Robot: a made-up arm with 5 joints.
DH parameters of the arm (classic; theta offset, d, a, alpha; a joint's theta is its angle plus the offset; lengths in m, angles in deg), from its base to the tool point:
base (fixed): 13.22 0 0.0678 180
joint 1: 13.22 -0.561 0.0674 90
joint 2: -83.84 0 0.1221 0
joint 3: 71.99 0 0.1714 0
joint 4: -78.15 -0.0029 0.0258 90
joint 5: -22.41 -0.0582 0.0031 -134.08
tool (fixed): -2.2 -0.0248 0 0
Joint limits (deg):
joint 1: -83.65..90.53
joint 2: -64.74..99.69
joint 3: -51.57..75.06
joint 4: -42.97..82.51
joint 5: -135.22..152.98
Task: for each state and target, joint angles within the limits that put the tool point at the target. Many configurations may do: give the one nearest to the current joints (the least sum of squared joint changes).
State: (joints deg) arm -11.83 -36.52 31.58 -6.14 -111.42
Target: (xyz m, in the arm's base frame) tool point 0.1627 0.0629 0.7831
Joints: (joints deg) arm -22.13 -64.22 30.60 -7.78 -112.48
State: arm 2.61 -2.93 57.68 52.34 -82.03
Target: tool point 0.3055 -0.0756 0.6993
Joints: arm 20.44 -13.50 13.07 38.68 -81.14
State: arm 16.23 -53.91 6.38 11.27 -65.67
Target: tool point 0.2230 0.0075 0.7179
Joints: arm 0.83 -62.02 44.41 22.96 -68.48
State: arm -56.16 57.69 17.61 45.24 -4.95
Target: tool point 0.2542 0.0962 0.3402
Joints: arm -28.98 86.68 6.70 38.36 0.44
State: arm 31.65 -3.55 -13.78 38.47 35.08
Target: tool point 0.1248 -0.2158 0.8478
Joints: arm 71.24 2.76 -39.20 31.13 41.54
